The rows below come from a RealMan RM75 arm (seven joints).
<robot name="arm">
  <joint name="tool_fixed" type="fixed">
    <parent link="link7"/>
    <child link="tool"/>
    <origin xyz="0 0 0"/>
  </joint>
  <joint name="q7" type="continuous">
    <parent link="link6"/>
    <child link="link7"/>
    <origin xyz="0 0 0.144"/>
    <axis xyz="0 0 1"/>
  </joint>
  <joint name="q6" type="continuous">
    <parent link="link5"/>
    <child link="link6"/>
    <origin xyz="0 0 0"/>
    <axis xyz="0 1 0"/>
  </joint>
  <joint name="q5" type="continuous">
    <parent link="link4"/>
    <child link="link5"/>
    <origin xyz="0 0 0.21"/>
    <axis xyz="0 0 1"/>
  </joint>
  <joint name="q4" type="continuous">
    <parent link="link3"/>
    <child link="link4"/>
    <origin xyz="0 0 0"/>
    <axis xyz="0 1 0"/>
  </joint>
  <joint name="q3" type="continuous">
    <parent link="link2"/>
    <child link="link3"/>
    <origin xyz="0 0 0.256"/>
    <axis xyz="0 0 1"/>
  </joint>
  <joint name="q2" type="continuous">
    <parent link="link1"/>
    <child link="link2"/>
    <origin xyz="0 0 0"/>
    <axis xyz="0 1 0"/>
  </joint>
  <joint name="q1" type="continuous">
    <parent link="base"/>
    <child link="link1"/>
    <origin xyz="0 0 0.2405"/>
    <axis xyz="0 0 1"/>
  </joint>
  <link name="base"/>
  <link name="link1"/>
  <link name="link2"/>
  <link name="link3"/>
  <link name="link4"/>
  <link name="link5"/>
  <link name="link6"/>
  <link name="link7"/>
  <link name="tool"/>
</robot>
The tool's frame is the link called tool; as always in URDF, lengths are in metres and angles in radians. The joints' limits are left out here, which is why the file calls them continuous.
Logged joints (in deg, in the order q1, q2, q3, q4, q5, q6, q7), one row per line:
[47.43 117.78 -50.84 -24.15 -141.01 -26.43 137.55]
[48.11 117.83 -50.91 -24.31 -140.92 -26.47 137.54]
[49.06 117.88 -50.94 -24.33 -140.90 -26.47 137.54]
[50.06 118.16 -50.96 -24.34 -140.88 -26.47 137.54]
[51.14 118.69 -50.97 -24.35 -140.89 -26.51 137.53]
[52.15 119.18 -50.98 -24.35 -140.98 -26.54 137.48]
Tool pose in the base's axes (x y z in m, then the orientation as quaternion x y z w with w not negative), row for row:
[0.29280 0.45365 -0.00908 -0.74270 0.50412 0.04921 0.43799]
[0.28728 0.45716 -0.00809 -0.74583 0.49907 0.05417 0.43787]
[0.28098 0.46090 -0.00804 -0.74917 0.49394 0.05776 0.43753]
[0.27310 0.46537 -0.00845 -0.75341 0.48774 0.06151 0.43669]
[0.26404 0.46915 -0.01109 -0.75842 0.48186 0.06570 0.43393]
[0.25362 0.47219 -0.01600 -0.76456 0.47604 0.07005 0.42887]
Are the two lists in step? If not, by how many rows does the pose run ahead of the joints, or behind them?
The pose runs 1 row behind the joints: the pose in row i belongs to the joints in row i - 1.
